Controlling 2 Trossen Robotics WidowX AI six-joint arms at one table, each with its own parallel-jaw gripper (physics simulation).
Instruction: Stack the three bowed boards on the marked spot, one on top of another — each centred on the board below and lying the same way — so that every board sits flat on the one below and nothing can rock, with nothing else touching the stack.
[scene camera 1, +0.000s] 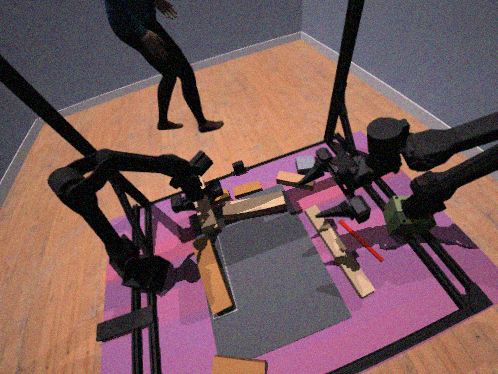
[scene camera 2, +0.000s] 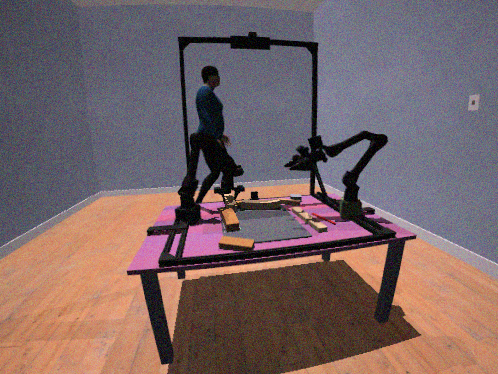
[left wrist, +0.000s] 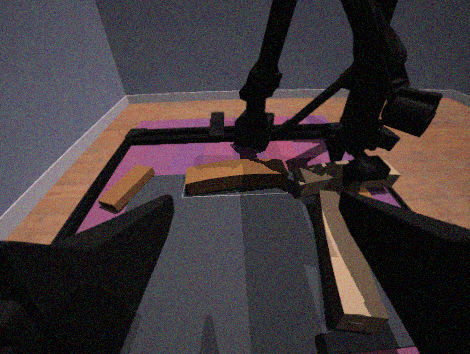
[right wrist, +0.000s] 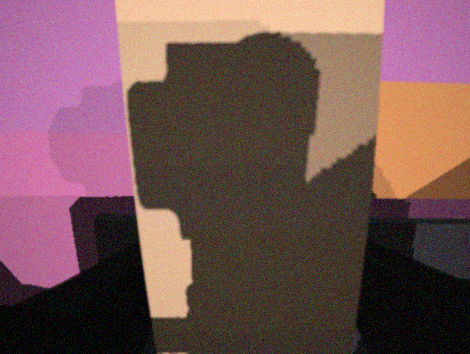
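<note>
An orange bowed board lies along the white-outlined spot. My right gripper is shut on a pale board, near the orange board's far end; any contact is unclear. A pale bowed board lies across the mat's back edge, close to the held board. A long, straight-looking pale board lies right of the mat. My left gripper is open and empty, raised at the right.
Orange blocks lie behind and in front of the dark mat. A pale block and a grey block are at the back right. A red stick lies right of the long board. Black rails frame the table.
</note>
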